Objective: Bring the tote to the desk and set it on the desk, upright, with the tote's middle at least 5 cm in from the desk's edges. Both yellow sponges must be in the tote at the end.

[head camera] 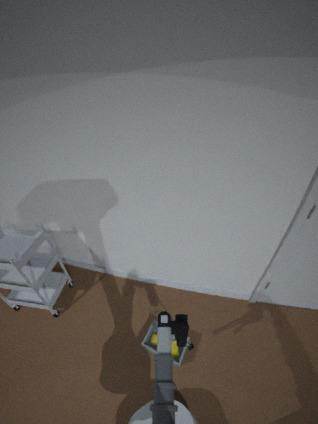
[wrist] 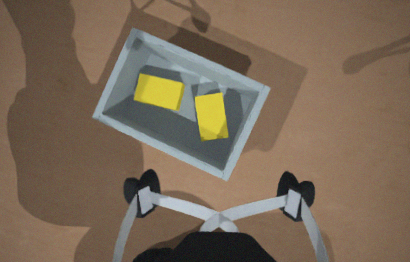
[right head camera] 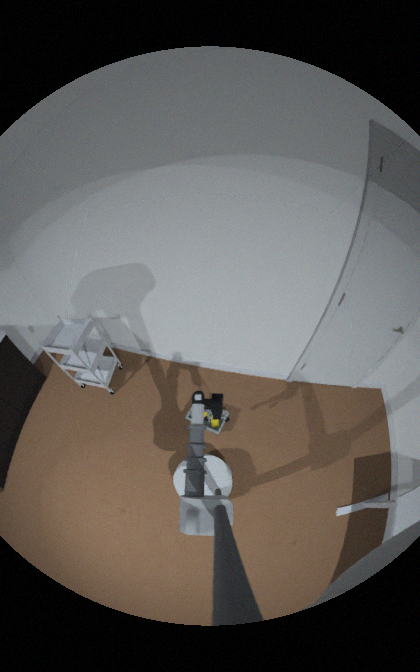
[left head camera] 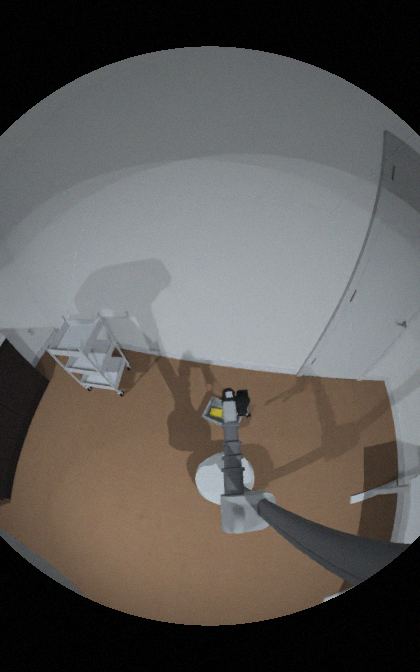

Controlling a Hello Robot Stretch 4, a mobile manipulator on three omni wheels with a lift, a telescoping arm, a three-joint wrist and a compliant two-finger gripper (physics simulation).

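Frame: origin at the robot's base, x ahead, y right, z down, level; millimetres.
Seen in the pictures: gripper, fingertip midpoint: (head camera: 178, 347) (wrist: 218, 186).
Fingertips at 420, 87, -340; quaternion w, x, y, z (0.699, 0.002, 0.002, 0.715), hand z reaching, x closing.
Offsets run from my fingertips to a thing's middle, as dx, dy, dz.
The grey tote @[+106, -74, +307] (head camera: 148, 333) (left head camera: 207, 407) (right head camera: 223, 422) (wrist: 161, 147) stands upright on the floor, turned at an angle in the wrist view. Two yellow sponges lie inside it, apart from each other: the left sponge @[+139, -132, +342] (wrist: 159, 92) and the right sponge @[+80, -12, +342] (wrist: 211, 116). My gripper (wrist: 218, 186) is open and empty, its two black fingertips wide apart. In the wrist view it shows just below the tote's near rim; the arm and wrist partly cover the tote in the head views. I cannot clearly identify the desk.
A white three-shelf cart (head camera: 20, 242) (left head camera: 79, 334) (right head camera: 72, 332) stands left near the wall. A dark cabinet-like block (left head camera: 20, 415) (right head camera: 17, 410) is at far left. A white bar, like a leg, (left head camera: 375, 492) (right head camera: 365, 506) is at right. A door (left head camera: 370, 310) (right head camera: 360, 310) is at the right back.
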